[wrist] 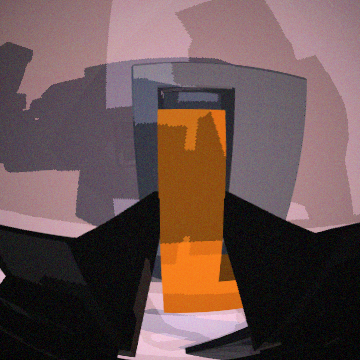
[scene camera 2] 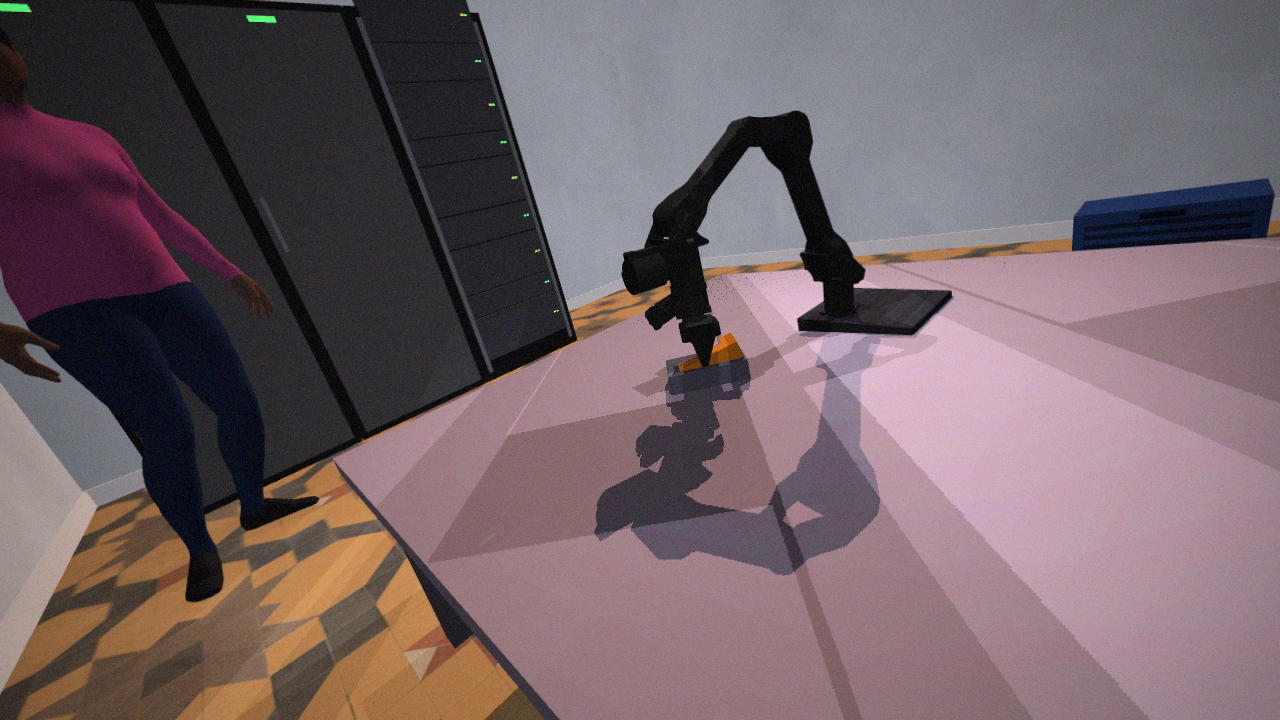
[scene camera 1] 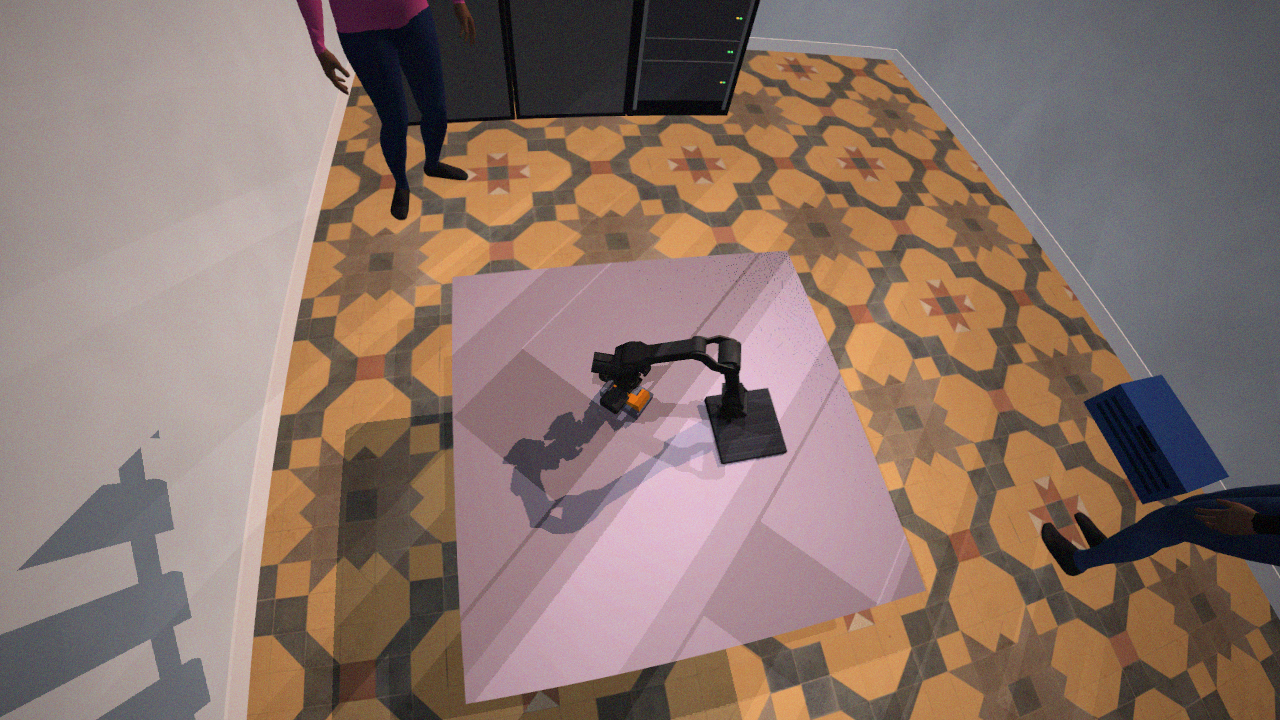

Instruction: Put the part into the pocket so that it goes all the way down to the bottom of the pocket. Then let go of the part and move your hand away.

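Places are measured from the arm's base along level axes (x ahead, y left, z up), in centimetres.
Pixels of known places: gripper, between the fingertips: (wrist: 189, 198) (scene camera 2: 704, 363) (scene camera 1: 623, 396); arm's base, origin of its link: (scene camera 2: 839, 309) (scene camera 1: 730, 410).
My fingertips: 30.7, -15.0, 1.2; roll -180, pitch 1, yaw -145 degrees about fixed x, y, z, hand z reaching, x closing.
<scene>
For each thing: its top centre in the pictures, then the offset to it from my fingertips, as dx, dy, dz. Level surfaces: height alone.
- orange part, centre of its top: (wrist: 227, 257) (scene camera 2: 706, 342) (scene camera 1: 630, 390) -1.9, +0.1, +3.2
- grey block with the pocket, centre of its top: (wrist: 222, 201) (scene camera 2: 704, 359) (scene camera 1: 627, 392) -1.5, -0.9, +0.1
- pink table top, height of its surface: dz -3.6
The orange part (scene camera 1: 639, 399) (scene camera 2: 729, 346) (wrist: 192, 160) is tilted. Its end away from the arm's base is low, inside the pocket's mouth, and its end toward the base stands up above the block. The grey block with the pocket (scene camera 2: 707, 385) (wrist: 265, 130) lies on the table under the part. In the wrist view, a dark gap of the pocket shows beyond the part's far end and along its right side. My gripper (scene camera 2: 706, 362) (wrist: 189, 198) is shut on the part, with one black finger on each side, low over the block. The pocket's bottom under the part is hidden.
The pink table top (scene camera 1: 716, 555) (scene camera 2: 984, 537) bears the arm's black base plate (scene camera 1: 747, 438) (scene camera 2: 895, 308), to the right of the block. Dark cabinets, a person in pink, another person's legs and a blue box (scene camera 1: 1154, 438) (scene camera 2: 1172, 214) stand off the table.
</scene>
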